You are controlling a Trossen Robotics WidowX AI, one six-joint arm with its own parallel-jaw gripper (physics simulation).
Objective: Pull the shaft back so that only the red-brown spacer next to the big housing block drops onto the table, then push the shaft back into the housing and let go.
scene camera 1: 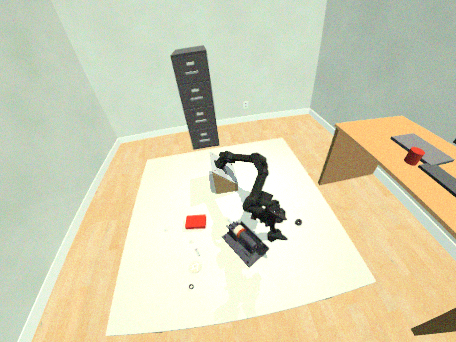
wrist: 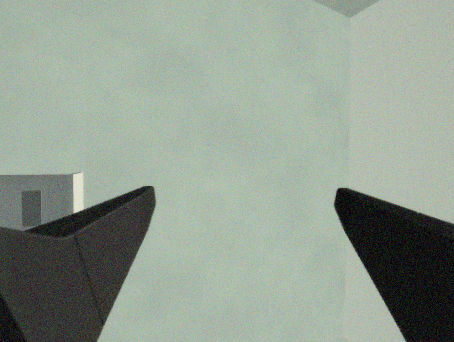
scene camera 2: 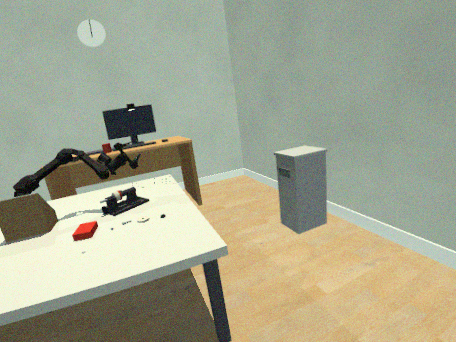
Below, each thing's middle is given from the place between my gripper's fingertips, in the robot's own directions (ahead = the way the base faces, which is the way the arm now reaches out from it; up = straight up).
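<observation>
Dark fixture (scene camera 1: pixel 249 247): 27 cm below my hand, 15 cm behind it, 12 cm to the right of it.
</observation>
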